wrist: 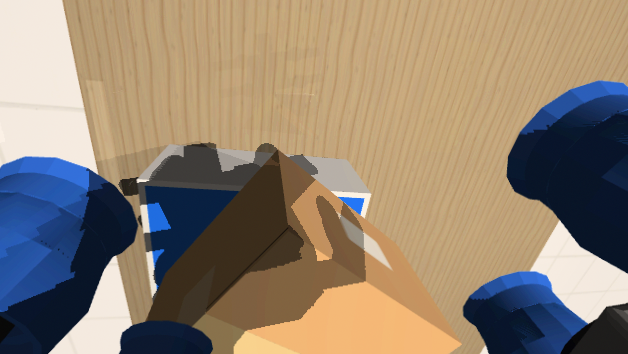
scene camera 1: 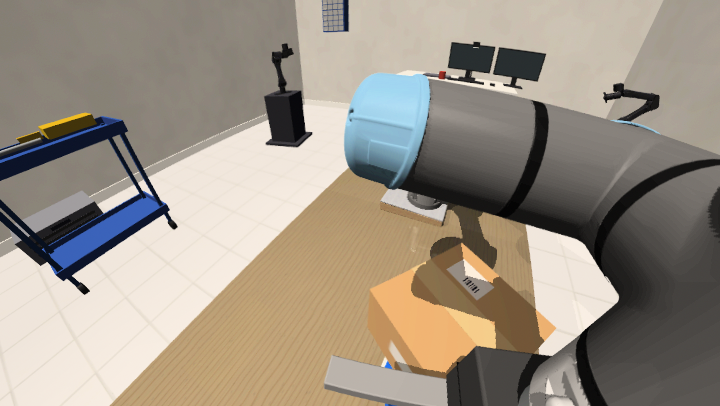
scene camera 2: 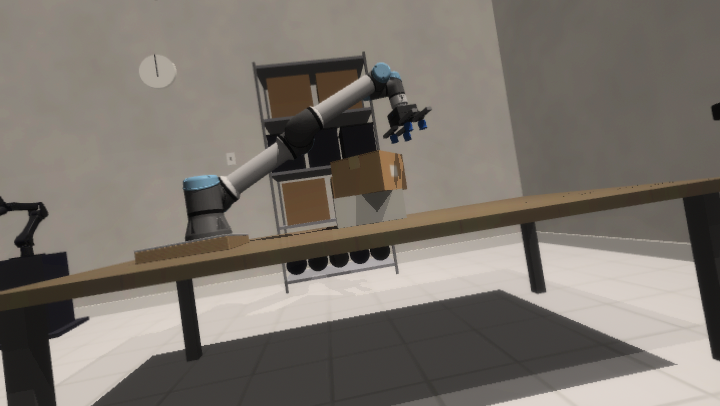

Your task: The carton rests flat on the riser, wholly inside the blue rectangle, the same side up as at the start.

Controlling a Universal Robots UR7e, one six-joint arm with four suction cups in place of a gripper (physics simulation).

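Note:
The orange-brown carton (scene camera 1: 403, 322) (scene camera 2: 357, 174) (wrist: 350, 310) sits on the white-grey riser (scene camera 2: 345, 211) (wrist: 342, 175), tape side up. It looks level but is turned at an angle to the riser. In the wrist view one carton corner reaches past the riser's top edge. The blue rectangle (wrist: 159, 218) shows beside the carton at the left, with a small part at the right; the rest is covered. My gripper (scene camera 2: 407, 132) (wrist: 325, 245) is open, its four blue suction cups above the carton and apart from it. In scene camera 1 the cups are hidden.
The wooden table (scene camera 1: 282, 282) (scene camera 2: 468, 211) (wrist: 425, 75) bears the arm's base plate (scene camera 1: 413, 214) (scene camera 2: 191, 249). A shelf rack (scene camera 2: 259, 95) stands behind. A blue cart (scene camera 1: 110, 229) stands at the left in scene camera 1. A black pedestal (scene camera 1: 286, 118) carries another arm.

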